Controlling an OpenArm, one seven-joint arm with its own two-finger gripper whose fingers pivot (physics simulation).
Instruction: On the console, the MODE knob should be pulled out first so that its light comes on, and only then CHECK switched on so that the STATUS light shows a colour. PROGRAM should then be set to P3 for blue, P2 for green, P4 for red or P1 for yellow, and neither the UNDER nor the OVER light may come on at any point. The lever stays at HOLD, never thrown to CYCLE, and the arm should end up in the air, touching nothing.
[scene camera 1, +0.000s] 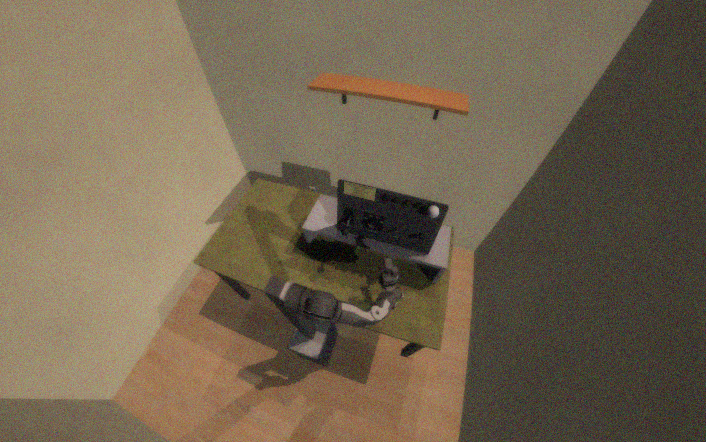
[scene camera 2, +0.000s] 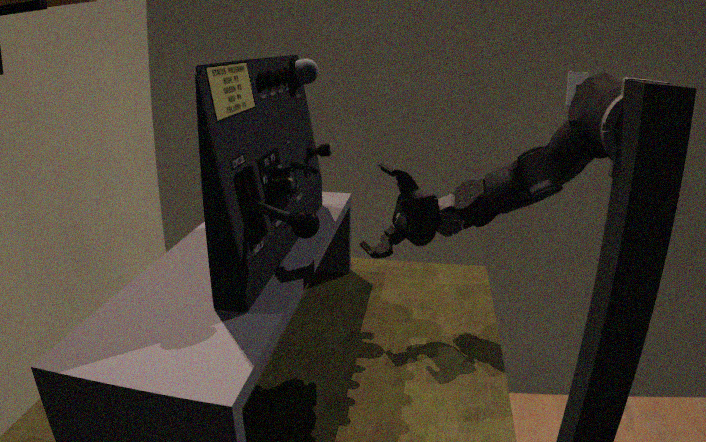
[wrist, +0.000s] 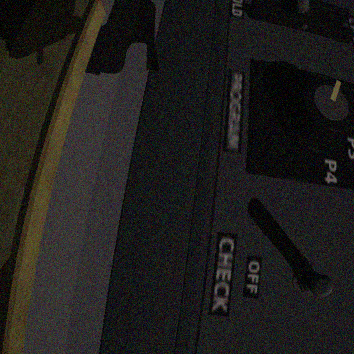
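Observation:
The dark console (scene camera 1: 390, 208) (scene camera 2: 260, 130) stands upright. Its round STATUS light (scene camera 1: 434, 210) (scene camera 2: 306, 71) looks white-grey, without colour. A dark knob (scene camera 2: 323, 149) on a short stem, probably MODE, sticks out at the right side; how far out is unclear. The PROGRAM dial (wrist: 331, 102) has a yellow pointer directed away from P4; its setting is unclear. The CHECK switch (wrist: 321, 285) is beside the OFF label; its position is unclear. The lever (scene camera 2: 304, 224) leans down toward HOLD. My gripper (scene camera 2: 373, 207) is open in the air before the console, touching nothing. No lit UNDER or OVER light is discernible.
The console stands on a pale riser (scene camera 1: 321, 213) (scene camera 2: 208, 359) (wrist: 85, 210) on the green-brown table (scene camera 1: 229, 244) (scene camera 2: 442, 281). A yellow card (scene camera 1: 359, 191) (scene camera 2: 230, 91) is at its upper left. An orange shelf (scene camera 1: 390, 92) is high on the wall.

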